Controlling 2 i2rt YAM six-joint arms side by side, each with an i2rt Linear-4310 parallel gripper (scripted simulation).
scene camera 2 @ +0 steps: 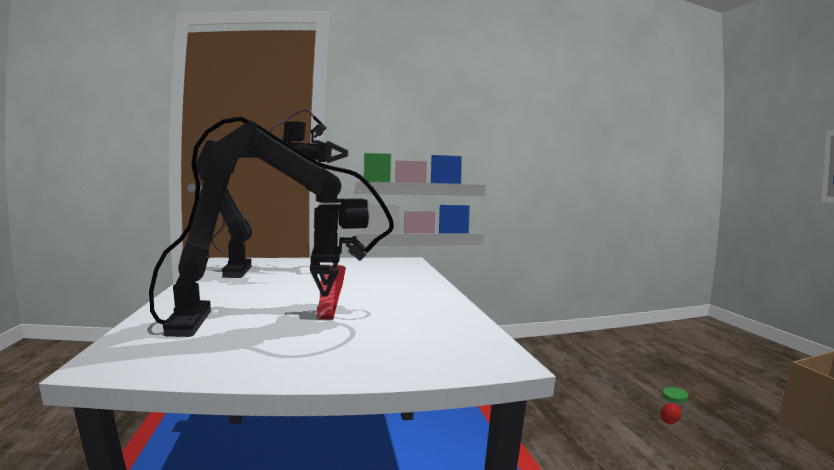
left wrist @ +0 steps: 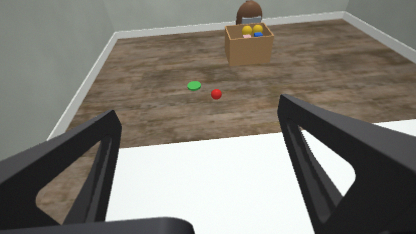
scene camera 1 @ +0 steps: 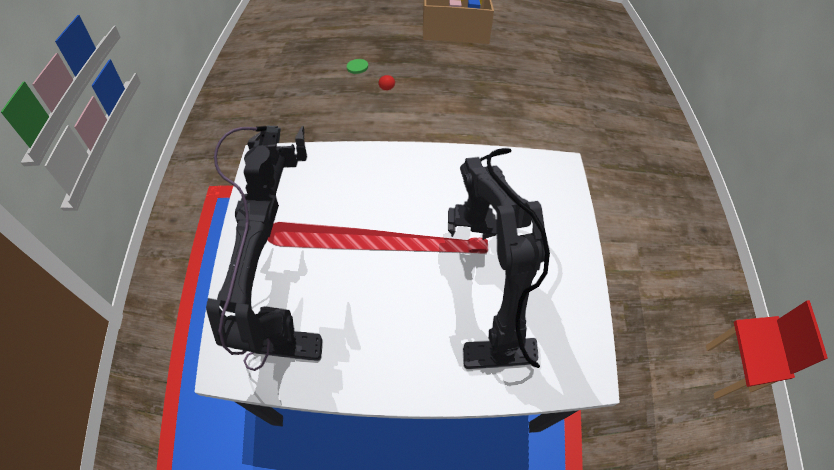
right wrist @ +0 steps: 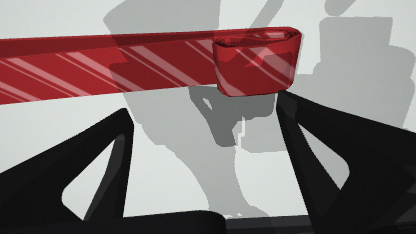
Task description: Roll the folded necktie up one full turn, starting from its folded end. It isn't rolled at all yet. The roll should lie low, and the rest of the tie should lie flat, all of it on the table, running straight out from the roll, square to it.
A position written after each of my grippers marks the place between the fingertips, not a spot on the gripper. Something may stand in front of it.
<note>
In view: my left gripper (scene camera 1: 284, 128), my right gripper (scene camera 2: 325, 290) and a red striped necktie (scene camera 1: 286, 234).
The red striped necktie shows as well in scene camera 2 (scene camera 2: 327, 306) and in the right wrist view (right wrist: 256, 61). My left gripper shows as well in the left wrist view (left wrist: 197, 110). My right gripper shows as well in scene camera 1 (scene camera 1: 467, 236) and in the right wrist view (right wrist: 202, 108).
</note>
